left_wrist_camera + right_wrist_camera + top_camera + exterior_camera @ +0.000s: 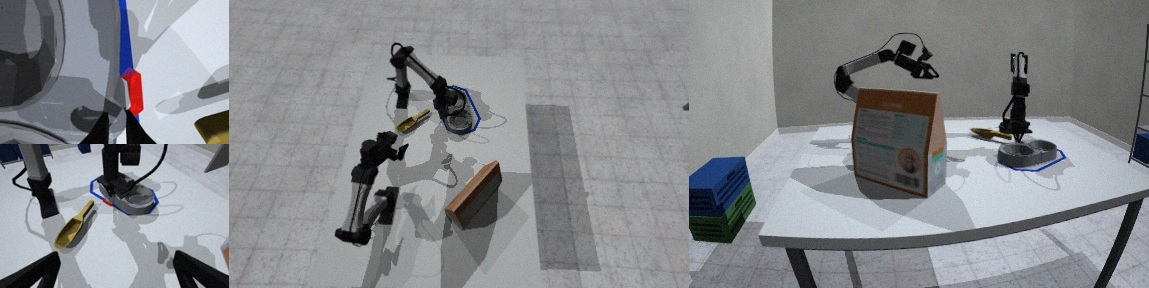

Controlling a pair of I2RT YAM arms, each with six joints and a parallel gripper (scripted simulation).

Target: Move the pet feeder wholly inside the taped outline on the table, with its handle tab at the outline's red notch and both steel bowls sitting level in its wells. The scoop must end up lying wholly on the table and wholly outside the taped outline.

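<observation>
My left gripper is now 8 cm short of the grey pet feeder, 4 cm above it and 2 cm to the right of it. Also, from my left hand: yellow scoop: 20 cm behind, 7 cm to the right, 3 cm below; then blue taped outline: 8 cm ahead, 5 cm below, 4 cm to the left; then food bag: 56 cm to the right, 18 cm ahead, 10 cm above.
</observation>
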